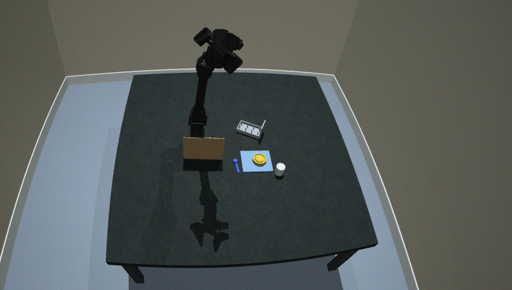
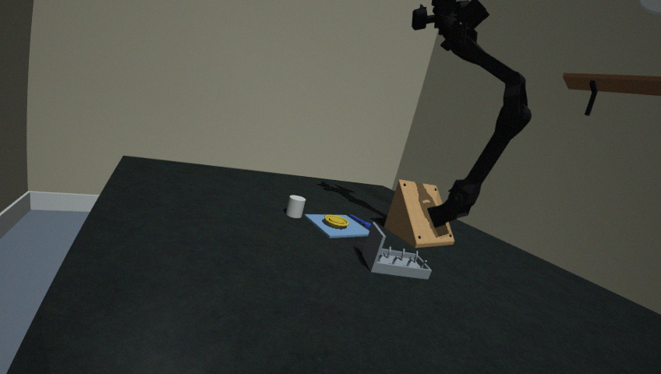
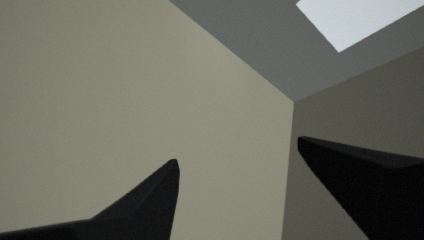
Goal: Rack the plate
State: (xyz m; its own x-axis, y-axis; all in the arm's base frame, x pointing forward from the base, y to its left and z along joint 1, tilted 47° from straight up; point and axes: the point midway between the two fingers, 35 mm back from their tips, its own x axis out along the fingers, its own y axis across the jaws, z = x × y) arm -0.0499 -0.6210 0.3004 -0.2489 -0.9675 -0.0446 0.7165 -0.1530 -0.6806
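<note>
The yellow plate lies 28 cm ahead of my gripper tip, 11 cm to the left of it and 74 cm below it. The rest, counted from my gripper tip: white cup (36 cm ahead, 3 cm to the left, 73 cm below); blue spoon (16 cm ahead, 10 cm to the left, 75 cm below); light blue mat (27 cm ahead, 11 cm to the left, 75 cm below).
</note>
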